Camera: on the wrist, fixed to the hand. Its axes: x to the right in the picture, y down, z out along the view.
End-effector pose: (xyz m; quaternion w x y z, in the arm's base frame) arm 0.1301 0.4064 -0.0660 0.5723 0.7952 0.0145 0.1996
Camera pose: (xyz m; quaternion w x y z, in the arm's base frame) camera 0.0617 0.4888 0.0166 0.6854 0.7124 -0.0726 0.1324
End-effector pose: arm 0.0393 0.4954 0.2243 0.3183 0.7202 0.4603 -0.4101
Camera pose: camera 0.1273 0.5653 0.2996 0.4675 0.6268 0.4828 -0.3943
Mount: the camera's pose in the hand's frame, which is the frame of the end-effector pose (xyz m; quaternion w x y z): -0.0173 0.0613 -0.1193 0.9841 -0.1537 -0.0884 0.0070
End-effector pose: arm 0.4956 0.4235 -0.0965 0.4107 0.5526 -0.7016 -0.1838
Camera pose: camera 0.5512 0.4826 0.0117 0.4284 0.4595 -0.7024 -0.3347
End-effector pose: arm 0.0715 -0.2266 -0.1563 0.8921 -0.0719 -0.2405 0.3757
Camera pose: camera 0.0798 -0.1892 -0.2860 0.8430 -0.1763 -0.3728 0.3454
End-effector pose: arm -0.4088 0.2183 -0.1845 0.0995 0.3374 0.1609 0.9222
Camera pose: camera -0.4784 0.1289 -0.2584 0.1575 0.3994 0.0054 0.9031
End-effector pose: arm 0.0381 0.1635 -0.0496 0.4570 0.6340 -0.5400 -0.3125
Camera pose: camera 0.1160 0.2092 0.0511 0.5016 0.5223 -0.5282 -0.4434
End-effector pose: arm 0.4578 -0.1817 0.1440 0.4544 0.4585 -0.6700 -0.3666
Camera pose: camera 0.5562 -0.1552 0.2329 0.4610 0.3443 -0.6464 -0.5011
